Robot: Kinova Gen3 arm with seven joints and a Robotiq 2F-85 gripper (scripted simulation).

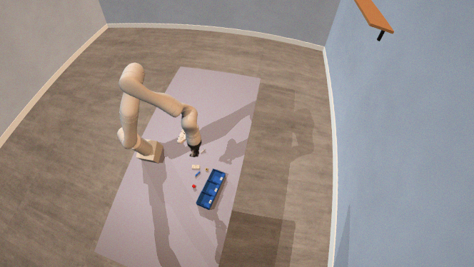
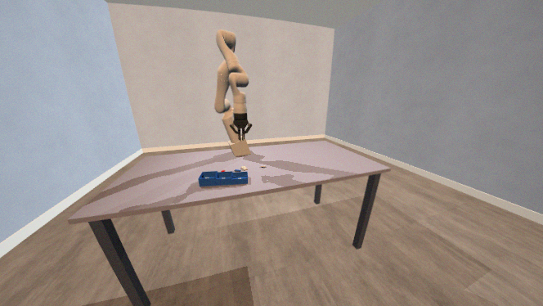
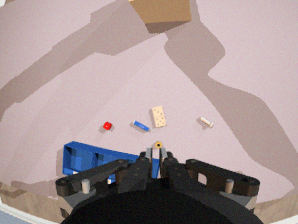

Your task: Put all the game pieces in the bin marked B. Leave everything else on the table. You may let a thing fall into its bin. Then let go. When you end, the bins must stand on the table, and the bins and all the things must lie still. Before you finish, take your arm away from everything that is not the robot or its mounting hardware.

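Now: the blue bin 200 mm below my hand, 120 mm to the right of it and 100 mm ahead of it. Also, from my hand: blue stick: 210 mm below, 40 mm to the right, 10 mm behind; brass ring: 210 mm below, 40 mm ahead, 10 mm to the left; white domino: 210 mm below, 30 mm behind, 10 mm to the left.
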